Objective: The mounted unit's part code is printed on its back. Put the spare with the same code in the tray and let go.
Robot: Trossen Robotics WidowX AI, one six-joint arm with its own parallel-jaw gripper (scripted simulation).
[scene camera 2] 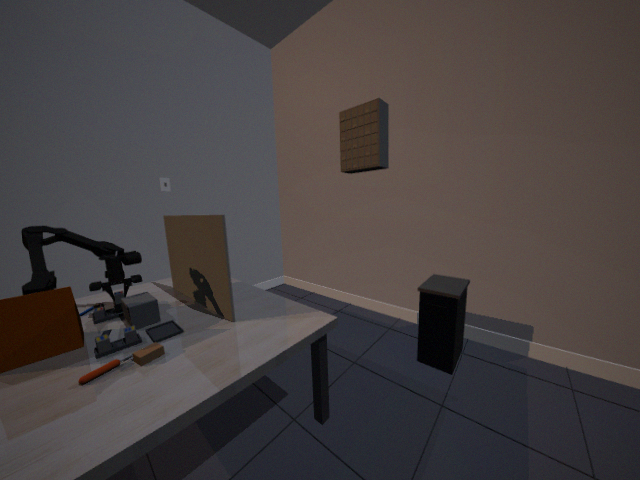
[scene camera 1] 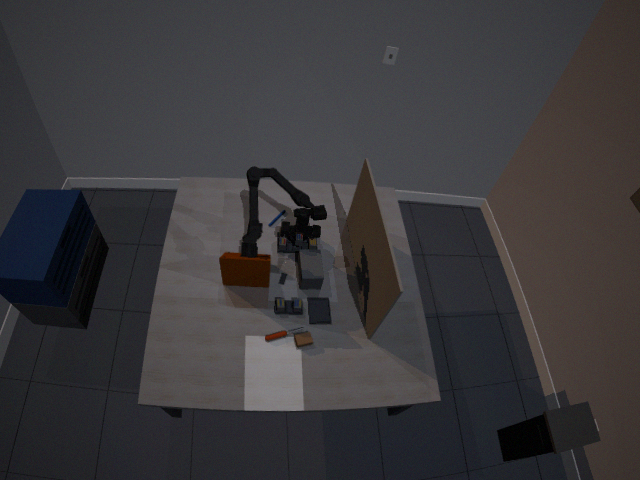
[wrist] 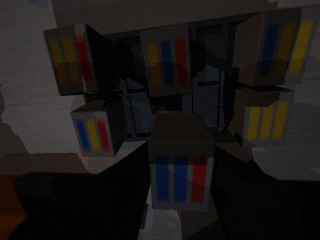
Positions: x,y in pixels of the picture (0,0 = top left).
Scene:
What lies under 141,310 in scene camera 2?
A grey mounted unit.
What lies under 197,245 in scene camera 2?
A tall board.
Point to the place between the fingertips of my gripper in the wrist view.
177,144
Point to a tall board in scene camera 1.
380,285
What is my gripper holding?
A spare block.

